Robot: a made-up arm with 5 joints.
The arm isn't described. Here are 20 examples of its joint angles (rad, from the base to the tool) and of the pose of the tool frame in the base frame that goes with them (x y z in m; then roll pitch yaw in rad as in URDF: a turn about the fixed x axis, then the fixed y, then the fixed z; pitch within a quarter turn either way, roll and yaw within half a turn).
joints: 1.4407 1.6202 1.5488 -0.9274 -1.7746
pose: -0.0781 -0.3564 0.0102 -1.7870 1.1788 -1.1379
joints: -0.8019 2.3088 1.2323 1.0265 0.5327
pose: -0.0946 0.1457 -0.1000 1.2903 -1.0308 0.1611
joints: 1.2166 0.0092 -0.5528 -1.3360 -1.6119
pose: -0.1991 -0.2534 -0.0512 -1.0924 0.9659 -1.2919
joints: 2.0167 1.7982 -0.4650 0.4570 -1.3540
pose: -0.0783 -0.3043 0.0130 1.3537 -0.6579 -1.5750
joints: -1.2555 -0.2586 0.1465 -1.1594 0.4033
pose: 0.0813 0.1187 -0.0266 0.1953 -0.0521 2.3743
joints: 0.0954 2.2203 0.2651 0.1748 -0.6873
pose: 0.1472 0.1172 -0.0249 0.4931 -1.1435 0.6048
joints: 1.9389 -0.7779 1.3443 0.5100 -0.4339
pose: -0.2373 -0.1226 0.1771 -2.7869 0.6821 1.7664
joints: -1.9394 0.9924 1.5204 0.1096 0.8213
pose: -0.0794 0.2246 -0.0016 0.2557 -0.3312 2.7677
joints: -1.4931 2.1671 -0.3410 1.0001 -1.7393
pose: -0.3725 0.2157 0.0496 1.2578 -0.6723 2.7290
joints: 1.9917 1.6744 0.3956 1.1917 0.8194
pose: -0.0174 -0.1263 -0.0240 1.4592 -0.1447 3.0410
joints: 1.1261 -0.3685 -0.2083 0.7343 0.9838
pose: -0.0702 0.0806 -0.0391 -0.1684 -0.9022 -1.8745
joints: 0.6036 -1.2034 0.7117 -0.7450 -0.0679
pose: -0.1515 -0.1738 0.1508 1.8949 1.1497 1.5019
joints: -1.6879 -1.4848 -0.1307 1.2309 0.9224
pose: -0.3114 -0.0059 -0.0004 -1.8701 -0.4434 1.4314
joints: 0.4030 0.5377 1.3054 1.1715 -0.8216
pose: -0.1070 0.0200 0.0708 -1.2076 1.2035 -1.8379
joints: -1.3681 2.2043 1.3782 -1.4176 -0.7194
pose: -0.1696 0.4010 0.1425 -1.2246 0.5892 -3.0025
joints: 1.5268 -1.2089 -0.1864 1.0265 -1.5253
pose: -0.0706 0.0330 0.0329 -1.3985 0.6250 2.0507
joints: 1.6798 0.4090 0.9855 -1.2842 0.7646
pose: -0.2804 -0.2782 -0.1220 0.5670 -0.8939 -0.1876
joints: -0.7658 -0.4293 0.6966 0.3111 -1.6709
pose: -0.1043 0.0015 0.0883 -2.7310 0.3845 -2.1918
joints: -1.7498 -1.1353 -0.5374 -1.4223 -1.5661
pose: -0.0096 0.2074 0.0581 3.0064 0.6590 -0.3334
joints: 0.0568 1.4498 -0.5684 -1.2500 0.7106
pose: 0.2225 -0.0521 -0.0203 -2.6110 -0.3899 3.1155
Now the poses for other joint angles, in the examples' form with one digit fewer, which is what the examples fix.
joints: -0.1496 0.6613 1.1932 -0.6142 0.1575
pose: 0.113 -0.079 -0.035 0.321 0.033 1.545
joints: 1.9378 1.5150 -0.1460 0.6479 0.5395
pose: -0.022 -0.204 -0.067 1.822 -0.228 3.055
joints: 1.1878 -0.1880 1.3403 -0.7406 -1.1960
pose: -0.229 -0.193 -0.037 1.914 0.486 1.943
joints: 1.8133 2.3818 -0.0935 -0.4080 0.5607
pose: -0.119 -0.377 0.044 -3.104 -0.120 2.232
